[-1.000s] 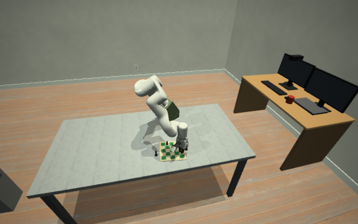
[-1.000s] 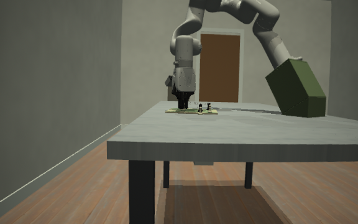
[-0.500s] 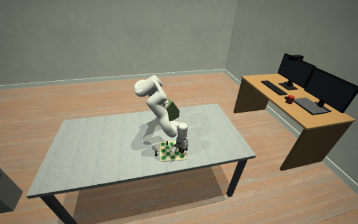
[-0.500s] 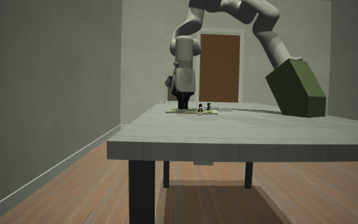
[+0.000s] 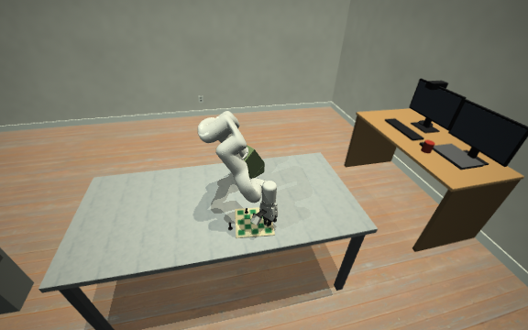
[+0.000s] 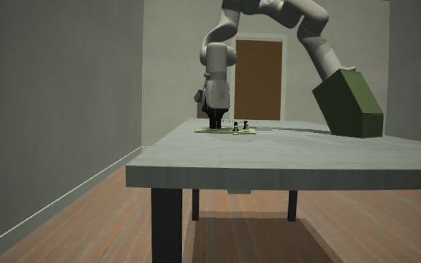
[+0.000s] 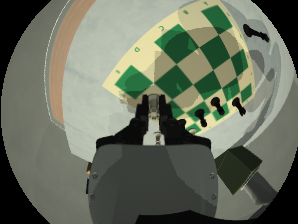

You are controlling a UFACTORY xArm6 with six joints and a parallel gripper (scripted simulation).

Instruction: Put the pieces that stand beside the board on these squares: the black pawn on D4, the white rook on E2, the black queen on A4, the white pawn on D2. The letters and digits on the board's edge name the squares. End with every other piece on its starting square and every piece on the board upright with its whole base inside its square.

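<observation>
Now: the white rook 10 mm below my hand. Round my hand: chessboard: 70 mm to the right, 50 mm behind, 30 mm below; black queen: 210 mm to the right, 40 mm behind, 10 mm below.
</observation>
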